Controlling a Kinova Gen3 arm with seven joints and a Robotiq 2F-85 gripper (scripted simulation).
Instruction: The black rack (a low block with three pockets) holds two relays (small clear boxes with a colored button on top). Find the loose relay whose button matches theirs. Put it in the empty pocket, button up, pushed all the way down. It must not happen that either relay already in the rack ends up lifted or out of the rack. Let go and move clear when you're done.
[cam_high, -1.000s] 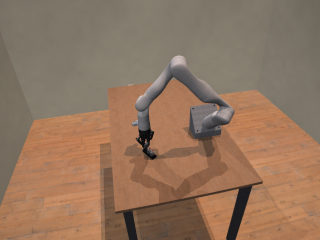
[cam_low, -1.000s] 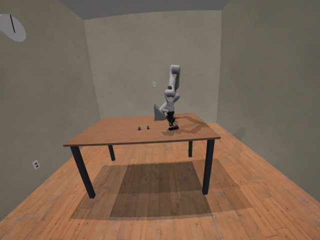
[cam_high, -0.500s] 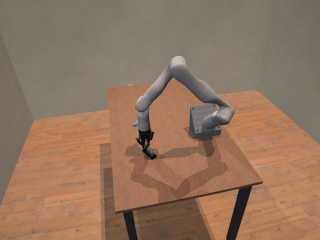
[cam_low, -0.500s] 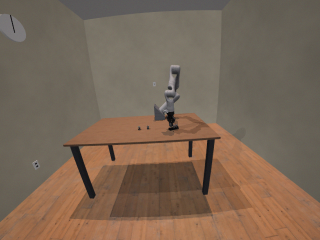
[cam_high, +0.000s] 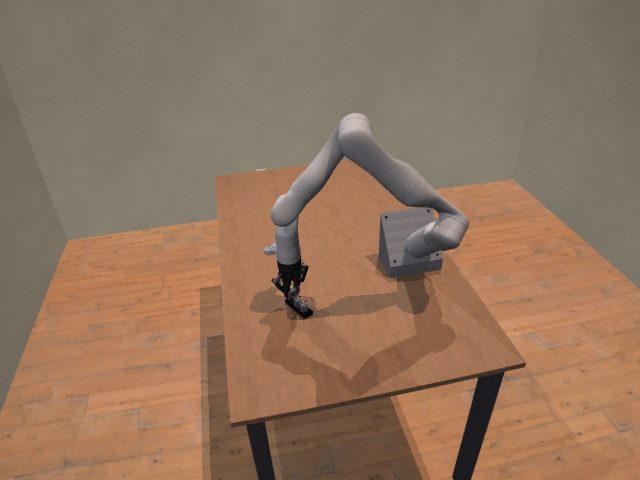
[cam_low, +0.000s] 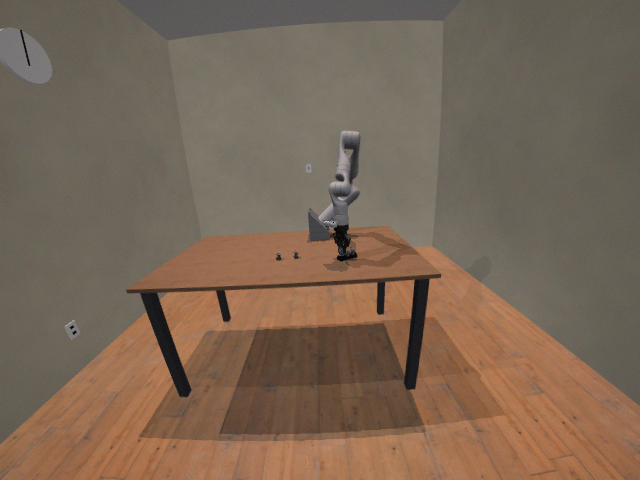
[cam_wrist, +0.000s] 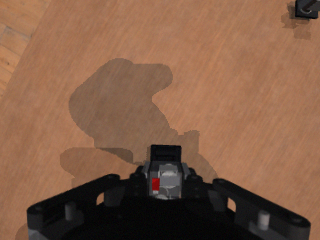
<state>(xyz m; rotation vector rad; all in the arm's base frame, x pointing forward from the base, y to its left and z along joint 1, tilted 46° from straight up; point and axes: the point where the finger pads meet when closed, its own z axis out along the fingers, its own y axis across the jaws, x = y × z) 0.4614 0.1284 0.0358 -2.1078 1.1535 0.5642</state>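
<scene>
Right now the black rack is 40 mm below my hand, 30 mm to the left of it and 20 mm behind it.
</scene>
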